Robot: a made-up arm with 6 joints.
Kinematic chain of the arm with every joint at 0, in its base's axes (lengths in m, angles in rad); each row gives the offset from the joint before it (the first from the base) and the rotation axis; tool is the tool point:
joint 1: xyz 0 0 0.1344 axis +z
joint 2: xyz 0 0 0 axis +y
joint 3: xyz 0 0 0.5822 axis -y
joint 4: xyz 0 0 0 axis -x
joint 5: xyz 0.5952 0 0 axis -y
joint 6: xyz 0 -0.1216 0 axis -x
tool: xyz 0 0 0
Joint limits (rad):
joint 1: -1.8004..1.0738
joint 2: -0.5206..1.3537
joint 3: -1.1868..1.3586
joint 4: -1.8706..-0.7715
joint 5: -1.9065..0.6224
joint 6: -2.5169..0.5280
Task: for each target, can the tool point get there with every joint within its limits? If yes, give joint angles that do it. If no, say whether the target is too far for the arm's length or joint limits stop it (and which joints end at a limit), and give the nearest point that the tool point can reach.
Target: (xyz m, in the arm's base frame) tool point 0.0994 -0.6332 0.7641
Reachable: yes | joints -1.3697 0.0609 0.3368 -1.3294 0.2832 -0.6945
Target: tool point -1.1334 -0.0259 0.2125
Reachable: no: joint limits stop it (at a limit: joint 1, joint 4) | nearest point -0.1493 -0.2559 0.2125 | short by 1.011 m
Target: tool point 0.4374 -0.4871 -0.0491
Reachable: yes | joints -0.7960 0.8515 -0.1590 -1.3370 -1.3932 -1.6065
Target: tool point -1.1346 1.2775 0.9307
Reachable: no: too far | nearest point -0.2650 0.2984 1.2323 | short by 1.344 m
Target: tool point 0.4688 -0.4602 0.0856
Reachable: yes | joints -0.6626 0.6332 -0.2408 -0.9121 0.0183 -0.7686
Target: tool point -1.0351 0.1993 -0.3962
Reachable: no: joint limits stop it (at a limit: joint 1, joint 2, joint 4) | nearest point -0.1286 -0.1671 -0.2089 | short by 0.996 m
